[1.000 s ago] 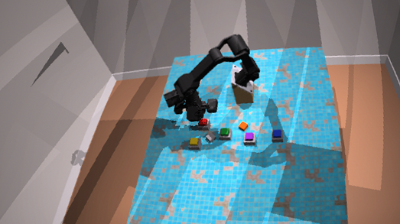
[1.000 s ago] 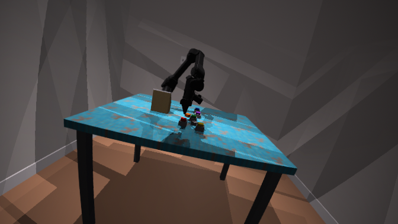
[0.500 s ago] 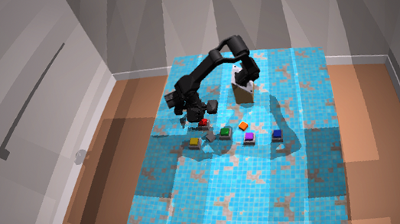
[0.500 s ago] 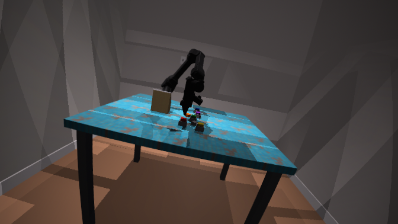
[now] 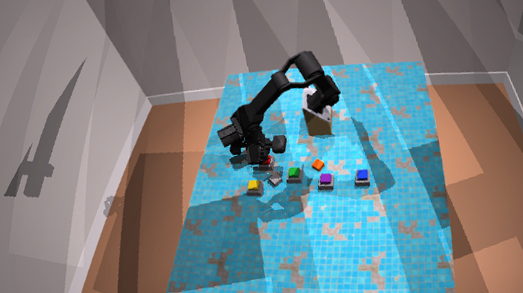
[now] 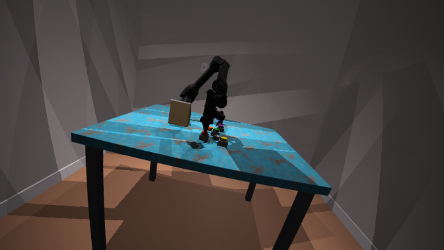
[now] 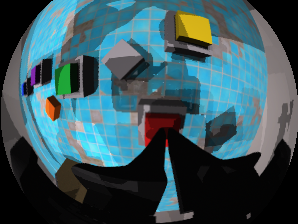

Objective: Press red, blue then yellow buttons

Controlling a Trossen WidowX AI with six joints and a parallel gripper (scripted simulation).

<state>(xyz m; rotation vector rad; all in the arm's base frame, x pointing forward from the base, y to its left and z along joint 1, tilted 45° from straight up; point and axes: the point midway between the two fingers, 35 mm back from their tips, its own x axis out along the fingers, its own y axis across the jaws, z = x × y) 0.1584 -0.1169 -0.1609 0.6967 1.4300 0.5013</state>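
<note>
The red button is 10 mm below my gripper tip. Round my gripper tip: grey block 70 mm ahead, 40 mm to the left, 30 mm below; then yellow button 100 mm ahead, 30 mm to the right, 10 mm below; then green button 60 mm ahead, 110 mm to the left.
</note>
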